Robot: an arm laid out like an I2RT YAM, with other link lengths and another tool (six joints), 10 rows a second.
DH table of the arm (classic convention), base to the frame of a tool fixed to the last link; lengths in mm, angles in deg. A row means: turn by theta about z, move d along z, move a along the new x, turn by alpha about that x. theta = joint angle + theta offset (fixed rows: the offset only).
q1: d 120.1, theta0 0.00, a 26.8, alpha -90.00
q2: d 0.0, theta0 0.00, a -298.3, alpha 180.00
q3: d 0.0, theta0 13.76, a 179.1, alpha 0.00
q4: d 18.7, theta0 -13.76, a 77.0, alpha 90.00
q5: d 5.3, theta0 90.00, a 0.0, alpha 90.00
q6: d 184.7, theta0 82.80, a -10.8, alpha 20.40
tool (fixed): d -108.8, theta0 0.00, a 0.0, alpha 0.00
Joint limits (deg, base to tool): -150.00..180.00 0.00..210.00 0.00..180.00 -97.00..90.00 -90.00..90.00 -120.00..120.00
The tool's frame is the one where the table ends.
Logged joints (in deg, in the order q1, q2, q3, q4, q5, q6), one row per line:
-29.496, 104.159, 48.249, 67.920, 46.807, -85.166
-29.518, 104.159, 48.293, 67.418, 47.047, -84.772
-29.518, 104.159, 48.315, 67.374, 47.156, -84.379
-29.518, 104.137, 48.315, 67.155, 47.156, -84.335
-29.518, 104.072, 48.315, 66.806, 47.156, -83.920
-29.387, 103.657, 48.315, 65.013, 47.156, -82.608
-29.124, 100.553, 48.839, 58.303, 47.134, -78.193
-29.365, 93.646, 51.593, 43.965, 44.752, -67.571
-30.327, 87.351, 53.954, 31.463, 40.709, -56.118
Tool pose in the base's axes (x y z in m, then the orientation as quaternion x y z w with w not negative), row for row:
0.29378, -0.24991, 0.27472, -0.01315, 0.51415, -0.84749, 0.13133
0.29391, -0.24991, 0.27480, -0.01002, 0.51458, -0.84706, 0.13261
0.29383, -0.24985, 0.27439, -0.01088, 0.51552, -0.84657, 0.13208
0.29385, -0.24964, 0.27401, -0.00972, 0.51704, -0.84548, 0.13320
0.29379, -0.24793, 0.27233, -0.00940, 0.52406, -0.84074, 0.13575
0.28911, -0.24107, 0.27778, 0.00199, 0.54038, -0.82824, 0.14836
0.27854, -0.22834, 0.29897, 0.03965, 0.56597, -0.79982, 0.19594
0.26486, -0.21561, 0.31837, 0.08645, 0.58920, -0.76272, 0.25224
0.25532, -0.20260, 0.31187, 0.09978, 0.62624, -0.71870, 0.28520
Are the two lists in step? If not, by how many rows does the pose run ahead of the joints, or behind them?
The pose runs 1 row ahead of the joints: the pose in row i belongs to the joints in row i + 1.
